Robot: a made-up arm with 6 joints.
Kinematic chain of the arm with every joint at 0, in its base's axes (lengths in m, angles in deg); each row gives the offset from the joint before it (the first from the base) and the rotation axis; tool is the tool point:
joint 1: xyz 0 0 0.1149 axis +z
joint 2: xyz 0 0.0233 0 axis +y
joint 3: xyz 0 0 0.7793 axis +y
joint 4: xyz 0 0 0.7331 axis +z
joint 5: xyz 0 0 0 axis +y
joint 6: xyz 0 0 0.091 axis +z
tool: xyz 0 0 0
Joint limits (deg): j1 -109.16..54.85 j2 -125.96..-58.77 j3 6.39..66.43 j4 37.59..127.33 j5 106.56..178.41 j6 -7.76..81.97
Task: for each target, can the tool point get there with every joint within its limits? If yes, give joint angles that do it. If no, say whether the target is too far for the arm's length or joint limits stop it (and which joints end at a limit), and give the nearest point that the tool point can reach.
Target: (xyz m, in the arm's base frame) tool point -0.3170 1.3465 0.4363
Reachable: yes | joints -73.80 -86.31 18.00 58.94 142.08 8.11
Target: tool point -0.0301 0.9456 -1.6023
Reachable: no: too far | nearest point -0.0389 1.2226 -0.7377 | short by 0.908 m
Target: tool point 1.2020 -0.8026 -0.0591
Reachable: no: joint limits stop it (at a limit: joint 1, joint 2, joint 3, joint 4, joint 5) | nearest point -0.7015 -0.9532 -0.0154 | short by 1.910 m
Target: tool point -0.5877 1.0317 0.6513
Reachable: yes | joints -57.63 -87.85 47.46 60.65 155.64 71.70
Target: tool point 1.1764 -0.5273 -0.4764
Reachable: no: joint limits stop it (at a limit: joint 1, joint 2, joint 3) | nearest point 0.4740 1.1075 -0.6935 | short by 1.793 m
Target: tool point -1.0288 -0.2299 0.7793
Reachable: yes | joints 17.44 -86.34 61.05 76.32 132.01 62.98
